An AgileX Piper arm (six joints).
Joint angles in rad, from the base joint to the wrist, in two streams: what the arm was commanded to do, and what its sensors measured. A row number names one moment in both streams.
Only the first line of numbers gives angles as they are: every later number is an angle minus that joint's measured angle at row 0.
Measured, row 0:
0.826 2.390 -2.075 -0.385 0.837 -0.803
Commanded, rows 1 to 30:
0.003 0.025 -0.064 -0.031 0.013 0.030
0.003 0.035 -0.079 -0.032 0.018 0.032
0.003 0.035 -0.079 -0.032 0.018 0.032
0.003 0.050 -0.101 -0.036 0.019 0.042
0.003 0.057 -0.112 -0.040 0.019 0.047
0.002 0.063 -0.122 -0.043 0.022 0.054
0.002 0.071 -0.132 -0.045 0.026 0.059
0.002 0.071 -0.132 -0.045 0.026 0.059
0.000 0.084 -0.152 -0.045 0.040 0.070
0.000 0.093 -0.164 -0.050 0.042 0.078
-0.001 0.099 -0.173 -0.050 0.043 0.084
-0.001 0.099 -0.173 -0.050 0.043 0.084
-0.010 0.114 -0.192 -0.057 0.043 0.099
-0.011 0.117 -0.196 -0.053 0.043 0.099
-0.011 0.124 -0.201 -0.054 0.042 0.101
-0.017 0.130 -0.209 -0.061 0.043 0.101
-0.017 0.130 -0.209 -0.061 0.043 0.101
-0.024 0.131 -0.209 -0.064 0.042 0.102
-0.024 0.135 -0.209 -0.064 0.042 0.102
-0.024 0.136 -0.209 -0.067 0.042 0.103
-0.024 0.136 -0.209 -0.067 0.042 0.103
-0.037 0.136 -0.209 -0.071 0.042 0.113
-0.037 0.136 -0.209 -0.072 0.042 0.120
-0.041 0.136 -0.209 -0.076 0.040 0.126
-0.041 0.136 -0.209 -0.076 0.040 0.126
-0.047 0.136 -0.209 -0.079 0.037 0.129
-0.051 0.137 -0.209 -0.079 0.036 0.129
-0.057 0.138 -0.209 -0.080 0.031 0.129
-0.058 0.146 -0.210 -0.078 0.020 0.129
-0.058 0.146 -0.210 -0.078 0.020 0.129
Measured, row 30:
-0.048 0.140 -0.193 -0.049 0.043 0.119
